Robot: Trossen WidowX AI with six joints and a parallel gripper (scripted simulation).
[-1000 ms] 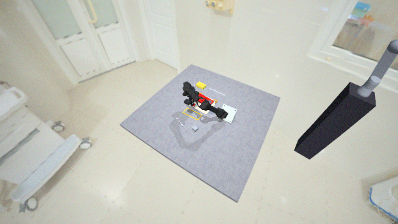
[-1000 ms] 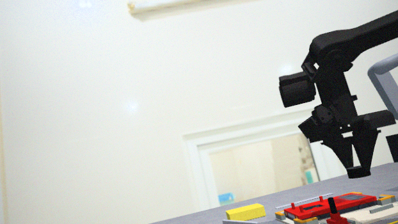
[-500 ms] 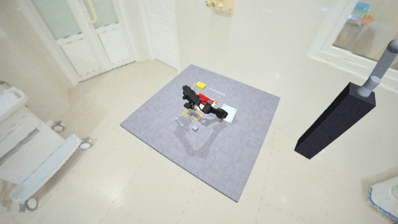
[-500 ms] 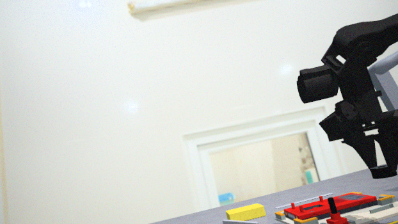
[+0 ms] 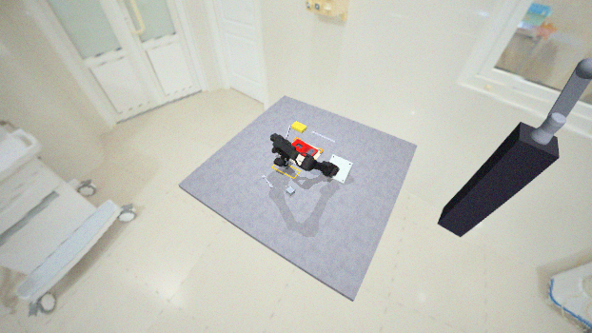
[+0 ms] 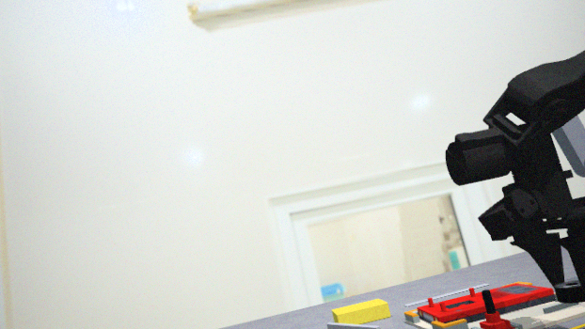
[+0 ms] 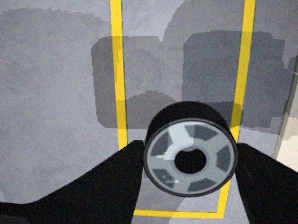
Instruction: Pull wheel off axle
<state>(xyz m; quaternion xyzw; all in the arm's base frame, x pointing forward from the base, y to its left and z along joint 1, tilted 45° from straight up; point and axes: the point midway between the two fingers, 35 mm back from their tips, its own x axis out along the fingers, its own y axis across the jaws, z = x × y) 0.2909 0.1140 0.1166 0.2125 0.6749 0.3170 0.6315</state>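
My gripper tip is right at the wheel. From my gripper tip the other things lie so: grey cube 150 mm behind, 130 mm to the left, 40 mm below; yellow block 400 mm to the right, 200 mm ahead, 40 mm below.
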